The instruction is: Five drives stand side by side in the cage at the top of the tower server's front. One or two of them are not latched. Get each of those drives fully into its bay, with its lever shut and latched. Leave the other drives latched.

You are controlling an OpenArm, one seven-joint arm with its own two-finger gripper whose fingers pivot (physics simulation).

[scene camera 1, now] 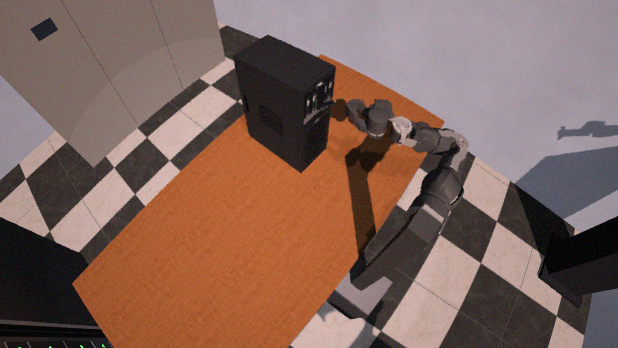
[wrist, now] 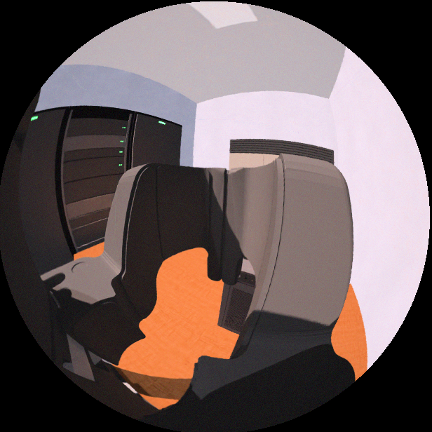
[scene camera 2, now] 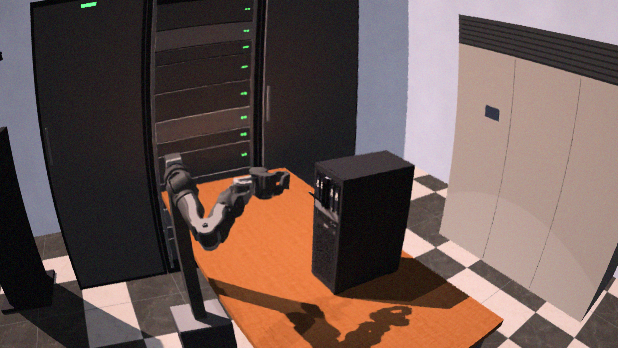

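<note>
The black tower server (scene camera 1: 280, 95) (scene camera 2: 372, 220) stands upright on the table. Its drive cage (scene camera 1: 318, 97) (scene camera 2: 328, 192) faces the arm, with pale-labelled drives side by side. One dark lever (scene camera 1: 329, 103) (scene camera 2: 314, 195) sticks out from the cage front; it seems to belong to the middle drive, where no pale label shows. Latches are too small to read. My gripper (scene camera 1: 352, 111) (scene camera 2: 286, 180) (wrist: 231, 227) is shut and empty, its fingers together in front of the cage, with a gap to the lever. In the wrist view the fingers hide the cage; part of the server's lower front (wrist: 237, 307) shows below them.
The orange table (scene camera 1: 215, 230) (scene camera 2: 260, 245) (wrist: 185, 310) carries the server. Dark racks (scene camera 2: 310, 75) (wrist: 155, 142) stand behind the table, and a beige cabinet (scene camera 1: 125, 60) (scene camera 2: 540, 165) stands beyond the server. The arm's post (scene camera 2: 187, 265) rises at the table's edge.
</note>
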